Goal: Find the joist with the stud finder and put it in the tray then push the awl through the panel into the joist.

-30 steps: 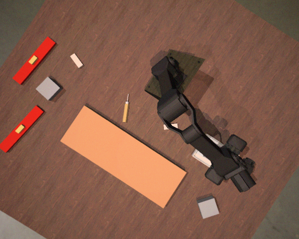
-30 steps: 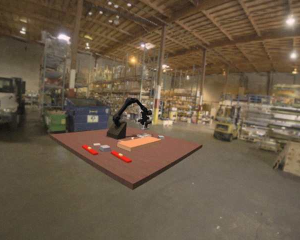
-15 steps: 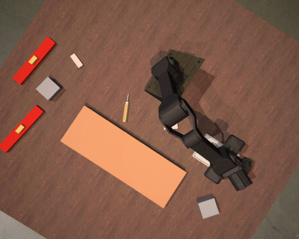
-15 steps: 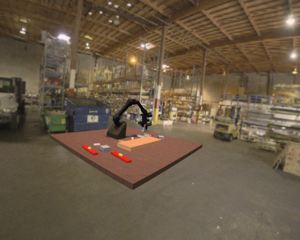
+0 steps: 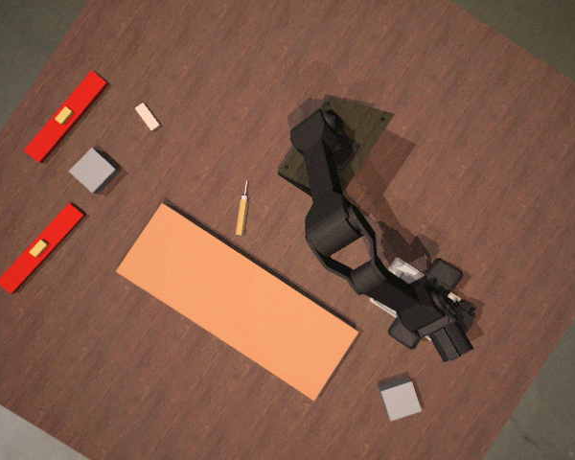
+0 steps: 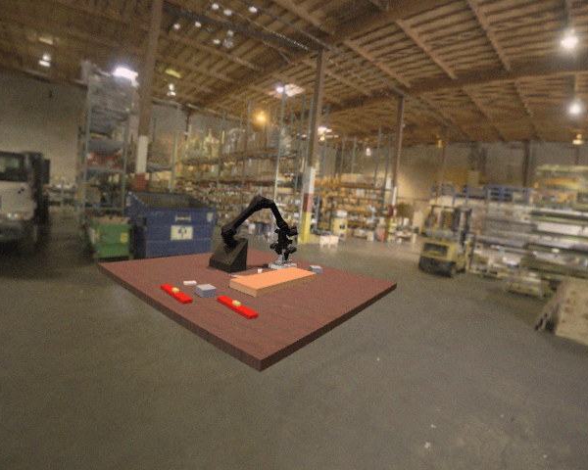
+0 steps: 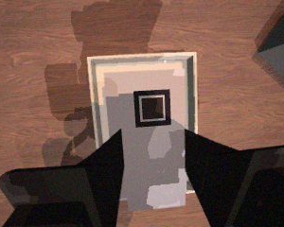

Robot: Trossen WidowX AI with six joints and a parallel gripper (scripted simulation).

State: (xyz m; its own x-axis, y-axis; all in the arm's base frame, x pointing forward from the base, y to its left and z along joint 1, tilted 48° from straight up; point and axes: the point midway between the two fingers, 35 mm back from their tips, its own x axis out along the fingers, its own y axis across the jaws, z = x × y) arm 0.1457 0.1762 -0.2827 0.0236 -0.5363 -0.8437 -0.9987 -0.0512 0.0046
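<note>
Right now the white tray is 1 cm to the right of my gripper tip and 4 cm below it. Round my gripper tip: grey stud finder 1 cm to the left, 2 cm above; then awl 5 cm ahead, 45 cm to the right, 5 cm below.
</note>
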